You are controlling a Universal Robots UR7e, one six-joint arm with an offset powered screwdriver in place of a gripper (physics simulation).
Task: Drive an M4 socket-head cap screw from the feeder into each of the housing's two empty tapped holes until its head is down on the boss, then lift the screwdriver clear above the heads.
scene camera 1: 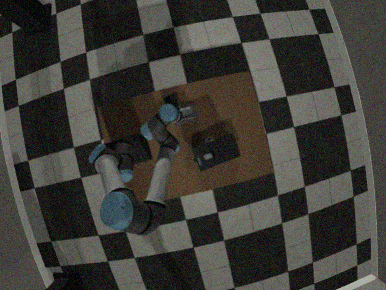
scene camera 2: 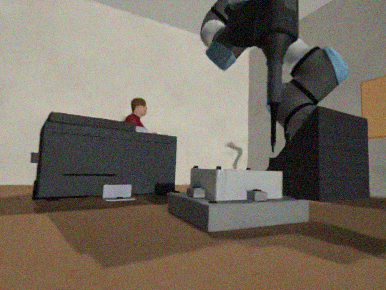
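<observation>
The white housing sits on a grey fixture block. Three dark screw heads show along its top in scene camera 2: one head at the left, one at the near corner and one further right. The dark feeder stands apart from the housing. My screwdriver points straight down, its tip a little above the housing's right part. A small dark piece at the bit tip looks like a screw, though the picture is grainy. In scene camera 1 the arm hides the tip.
A tall dark block stands beside the arm's base, behind and right of the housing in scene camera 2. A small white plate stands before the feeder. A figure in red shows behind the feeder.
</observation>
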